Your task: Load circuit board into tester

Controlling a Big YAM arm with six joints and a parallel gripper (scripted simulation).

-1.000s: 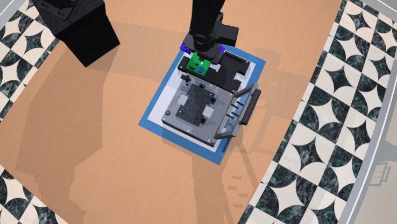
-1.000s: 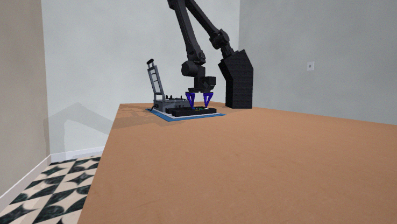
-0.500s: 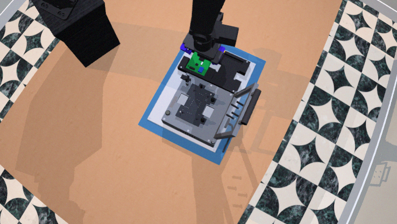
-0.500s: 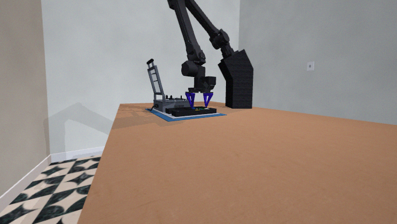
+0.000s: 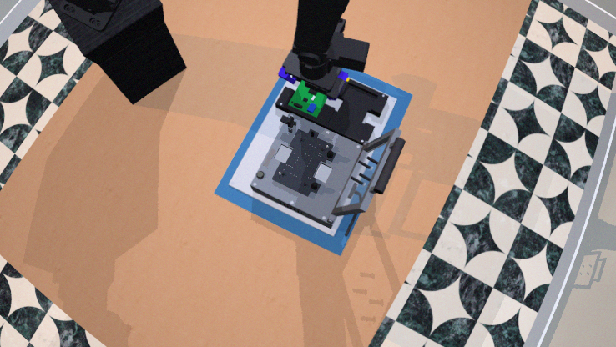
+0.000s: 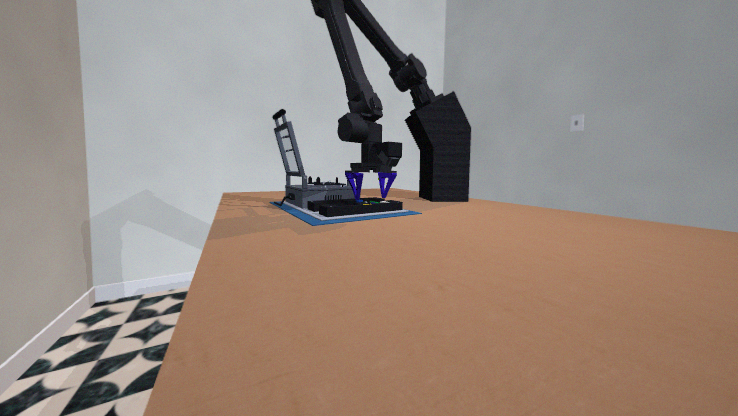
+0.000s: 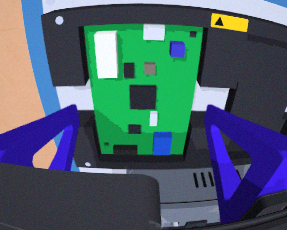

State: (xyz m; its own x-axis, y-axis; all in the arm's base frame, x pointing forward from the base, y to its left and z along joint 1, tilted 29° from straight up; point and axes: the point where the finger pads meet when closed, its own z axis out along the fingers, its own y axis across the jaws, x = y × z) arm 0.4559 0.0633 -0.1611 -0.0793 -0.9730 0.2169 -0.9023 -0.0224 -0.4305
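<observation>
My hand is 2 cm above the green circuit board. From my hand the other things lie so: black plate: 5 cm ahead, 17 cm to the right, 3 cm above; tester: 8 cm ahead, 14 cm to the right, 7 cm above; dark latch hook: 1 cm behind, 11 cm to the right, 5 cm above.
</observation>
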